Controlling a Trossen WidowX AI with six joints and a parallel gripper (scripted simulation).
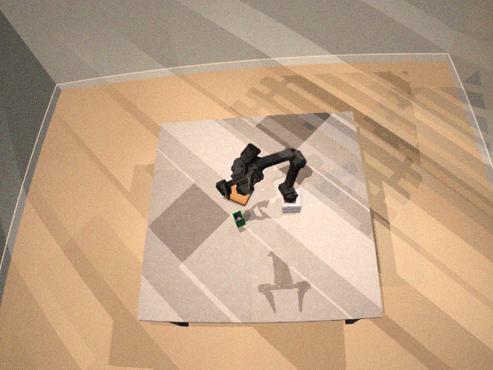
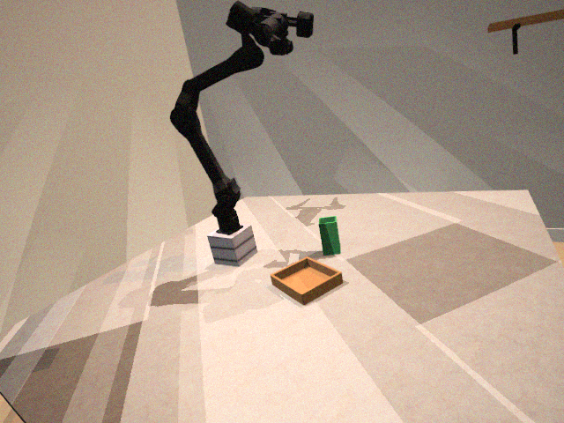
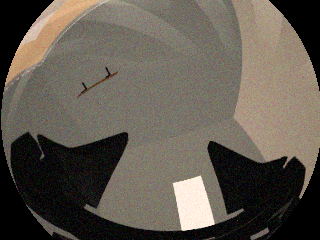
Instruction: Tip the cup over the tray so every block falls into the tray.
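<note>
The purple block is 11 cm ahead of my gripper tip, 15 cm to the right of it and 65 cm below it. The rest, counted from my gripper tip: orange block 10 cm ahead, 15 cm to the right, 68 cm below; then green cup 11 cm ahead, 15 cm to the right, 67 cm below; then red block 10 cm ahead, 15 cm to the right, 66 cm below.
</note>
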